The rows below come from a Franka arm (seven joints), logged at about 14 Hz.
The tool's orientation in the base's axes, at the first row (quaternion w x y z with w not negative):
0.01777, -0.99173, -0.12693, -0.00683
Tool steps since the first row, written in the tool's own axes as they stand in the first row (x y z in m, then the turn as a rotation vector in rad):
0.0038, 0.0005, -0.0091, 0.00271, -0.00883, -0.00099
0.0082, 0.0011, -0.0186, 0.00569, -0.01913, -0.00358
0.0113, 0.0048, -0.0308, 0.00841, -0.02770, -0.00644
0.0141, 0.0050, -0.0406, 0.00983, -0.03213, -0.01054
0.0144, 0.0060, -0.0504, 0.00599, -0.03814, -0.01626
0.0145, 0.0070, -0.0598, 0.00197, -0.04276, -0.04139
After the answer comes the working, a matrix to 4 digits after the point.
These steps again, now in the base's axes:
0.0037, 0.0001, 0.0091, 0.00039, 0.00918, 0.00133
0.0080, 0.0003, 0.0187, 0.00065, 0.01980, 0.00432
0.0119, -0.0029, 0.0308, 0.00110, 0.02867, 0.00752
0.0145, -0.0028, 0.0407, 0.00132, 0.03316, 0.01179
0.0150, -0.0040, 0.0504, -0.00396, 0.03779, 0.01763
0.0153, -0.0053, 0.0598, -0.00924, 0.04032, 0.04283

The tool's axes in the first row as the columns of a matrix, in the base's axes (rounded; the answer above uses it unrounded):
0.9677, 0.2520, 0.0090
0.2515, -0.9671, 0.0370
0.0181, -0.0335, -0.9993

